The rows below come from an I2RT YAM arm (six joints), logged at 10 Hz.
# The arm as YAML. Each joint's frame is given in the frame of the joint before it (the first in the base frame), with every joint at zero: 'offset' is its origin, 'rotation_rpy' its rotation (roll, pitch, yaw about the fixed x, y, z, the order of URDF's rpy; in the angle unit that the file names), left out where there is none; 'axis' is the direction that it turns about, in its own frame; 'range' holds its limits. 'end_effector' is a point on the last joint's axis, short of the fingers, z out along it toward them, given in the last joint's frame.
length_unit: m
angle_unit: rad
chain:
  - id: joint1
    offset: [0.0, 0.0, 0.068]
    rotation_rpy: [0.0, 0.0, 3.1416]
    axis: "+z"
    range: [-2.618, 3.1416]
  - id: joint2
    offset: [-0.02, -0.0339, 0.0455]
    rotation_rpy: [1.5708, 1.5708, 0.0]
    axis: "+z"
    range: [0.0, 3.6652]
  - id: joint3
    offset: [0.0, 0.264, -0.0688]
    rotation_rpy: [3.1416, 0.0, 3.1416]
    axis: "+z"
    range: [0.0, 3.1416]
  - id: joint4
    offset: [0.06, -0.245, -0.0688]
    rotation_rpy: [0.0, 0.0, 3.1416]
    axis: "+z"
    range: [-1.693, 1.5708]
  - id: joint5
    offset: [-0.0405, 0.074, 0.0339]
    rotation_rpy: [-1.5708, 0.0, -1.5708]
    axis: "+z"
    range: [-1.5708, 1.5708]
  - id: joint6
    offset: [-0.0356, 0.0, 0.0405]
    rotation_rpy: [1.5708, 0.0, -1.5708]
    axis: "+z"
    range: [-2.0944, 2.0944]
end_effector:
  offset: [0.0, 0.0, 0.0]
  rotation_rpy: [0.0, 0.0, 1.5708]
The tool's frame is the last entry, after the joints.
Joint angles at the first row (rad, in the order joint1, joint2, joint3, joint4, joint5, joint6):
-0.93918 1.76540 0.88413 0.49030 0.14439 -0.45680
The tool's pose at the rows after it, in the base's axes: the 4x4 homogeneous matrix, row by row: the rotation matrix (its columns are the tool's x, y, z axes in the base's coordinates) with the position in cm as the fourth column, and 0 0 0 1 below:
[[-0.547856 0.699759 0.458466 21.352], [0.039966 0.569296 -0.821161 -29.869], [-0.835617 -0.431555 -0.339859 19.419], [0 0 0 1]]
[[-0.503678 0.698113 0.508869 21.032], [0.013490 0.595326 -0.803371 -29.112], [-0.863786 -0.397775 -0.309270 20.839], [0 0 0 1]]
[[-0.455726 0.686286 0.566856 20.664], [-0.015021 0.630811 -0.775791 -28.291], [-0.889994 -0.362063 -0.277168 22.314], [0 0 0 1]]
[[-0.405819 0.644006 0.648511 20.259], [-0.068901 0.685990 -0.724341 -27.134], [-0.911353 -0.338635 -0.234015 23.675], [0 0 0 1]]
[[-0.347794 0.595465 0.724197 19.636], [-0.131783 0.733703 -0.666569 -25.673], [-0.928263 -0.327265 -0.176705 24.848], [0 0 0 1]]
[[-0.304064 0.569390 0.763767 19.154], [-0.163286 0.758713 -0.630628 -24.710], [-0.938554 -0.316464 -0.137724 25.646], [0 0 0 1]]
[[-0.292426 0.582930 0.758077 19.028], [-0.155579 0.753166 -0.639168 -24.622], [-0.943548 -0.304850 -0.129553 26.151], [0 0 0 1]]
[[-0.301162 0.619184 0.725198 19.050], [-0.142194 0.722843 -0.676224 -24.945], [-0.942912 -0.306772 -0.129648 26.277], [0 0 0 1]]
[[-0.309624 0.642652 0.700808 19.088], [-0.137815 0.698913 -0.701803 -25.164], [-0.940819 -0.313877 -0.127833 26.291], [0 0 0 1]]
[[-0.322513 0.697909 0.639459 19.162], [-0.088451 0.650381 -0.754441 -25.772], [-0.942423 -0.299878 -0.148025 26.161], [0 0 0 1]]
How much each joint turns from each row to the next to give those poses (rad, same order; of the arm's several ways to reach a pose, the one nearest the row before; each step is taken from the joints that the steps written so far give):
0.00015 -0.05474 -0.01792 0.00497 -0.02915 0.02191
0.00021 -0.05839 -0.01554 -0.00877 -0.05119 0.02418
-0.00116 -0.06125 -0.01341 -0.01359 -0.06424 0.02427
0.00042 -0.06719 -0.02580 0.00213 -0.09603 0.00743
0.00070 -0.07546 -0.04323 0.02410 -0.09554 0.00518
-0.00033 -0.05178 -0.02651 0.01322 -0.05480 0.01360
-0.00056 -0.01433 0.00635 -0.01186 0.00937 0.01612
-0.00002 0.00780 0.01118 -0.00205 0.04951 0.00472
0.00090 0.00745 0.00544 0.00468 0.03619 -0.00231
-0.00044 0.02049 0.02030 -0.01906 0.08069 0.02300

